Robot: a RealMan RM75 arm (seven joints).
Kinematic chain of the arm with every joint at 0, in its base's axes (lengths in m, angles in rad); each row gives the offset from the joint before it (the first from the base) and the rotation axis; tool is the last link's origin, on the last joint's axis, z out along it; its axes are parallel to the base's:
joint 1: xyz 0 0 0.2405 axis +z
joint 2: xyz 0 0 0 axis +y
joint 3: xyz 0 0 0.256 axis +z
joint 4: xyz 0 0 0 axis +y
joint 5: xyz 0 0 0.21 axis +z
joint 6: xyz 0 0 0 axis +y
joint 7: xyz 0 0 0.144 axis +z
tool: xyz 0 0 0
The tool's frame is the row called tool.
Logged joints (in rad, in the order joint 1, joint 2, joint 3, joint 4, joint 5, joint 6, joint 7), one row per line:
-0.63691, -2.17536, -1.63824, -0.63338, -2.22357, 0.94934, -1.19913
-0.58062, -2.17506, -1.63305, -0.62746, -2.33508, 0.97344, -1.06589
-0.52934, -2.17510, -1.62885, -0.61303, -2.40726, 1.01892, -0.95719
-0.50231, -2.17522, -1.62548, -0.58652, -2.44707, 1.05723, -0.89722
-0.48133, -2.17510, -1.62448, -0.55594, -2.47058, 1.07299, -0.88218
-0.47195, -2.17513, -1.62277, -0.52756, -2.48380, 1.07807, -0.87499
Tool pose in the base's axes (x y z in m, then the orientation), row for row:
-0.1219, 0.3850, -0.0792, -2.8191, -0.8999, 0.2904
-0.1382, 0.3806, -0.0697, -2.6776, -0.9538, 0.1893
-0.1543, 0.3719, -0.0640, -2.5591, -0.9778, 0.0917
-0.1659, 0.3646, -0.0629, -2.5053, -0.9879, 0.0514
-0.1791, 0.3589, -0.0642, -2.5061, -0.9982, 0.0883
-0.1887, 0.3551, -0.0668, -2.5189, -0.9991, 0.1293
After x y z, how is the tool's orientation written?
As angles about the fixed x, y, z axes (roll, pitch, yaw), in radians.
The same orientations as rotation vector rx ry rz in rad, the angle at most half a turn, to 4 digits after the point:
-2.4234, -0.5511, -1.1258
-2.3217, -0.5097, -1.1610
-2.2555, -0.4666, -1.1775
-2.2236, -0.4535, -1.1839
-2.2008, -0.4957, -1.1771
-2.1907, -0.5326, -1.1631

